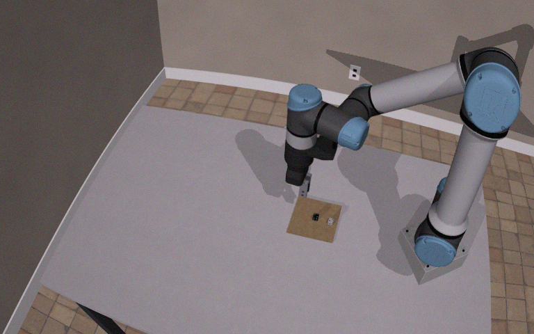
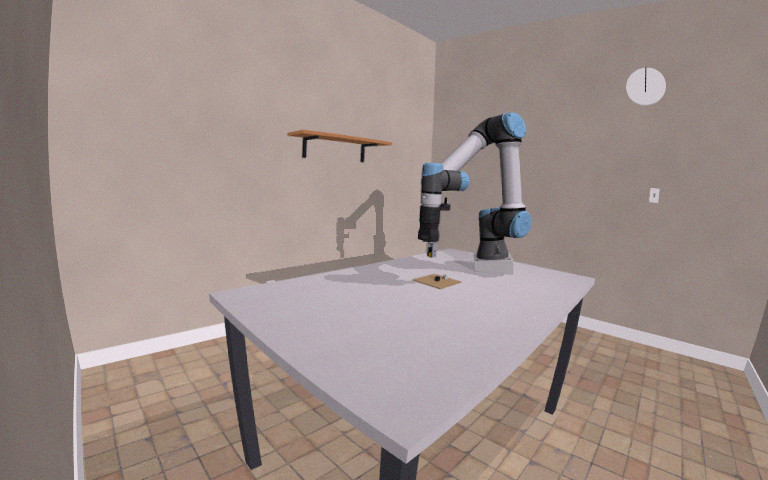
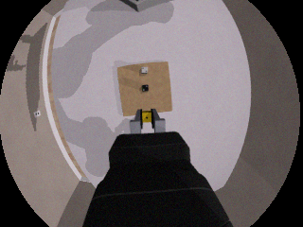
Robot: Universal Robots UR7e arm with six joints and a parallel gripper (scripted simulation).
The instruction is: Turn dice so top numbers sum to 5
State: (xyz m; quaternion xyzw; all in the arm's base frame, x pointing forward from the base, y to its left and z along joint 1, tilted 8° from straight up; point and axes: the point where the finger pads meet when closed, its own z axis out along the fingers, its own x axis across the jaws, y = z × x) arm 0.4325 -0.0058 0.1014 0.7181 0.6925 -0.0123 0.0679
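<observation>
Now: hand 110 mm above the black die and 50 mm past it. From my hand the other things lie so: mat 120 mm below, 50 mm behind; white die 110 mm below, 90 mm behind; yellow die 10 mm below.
</observation>
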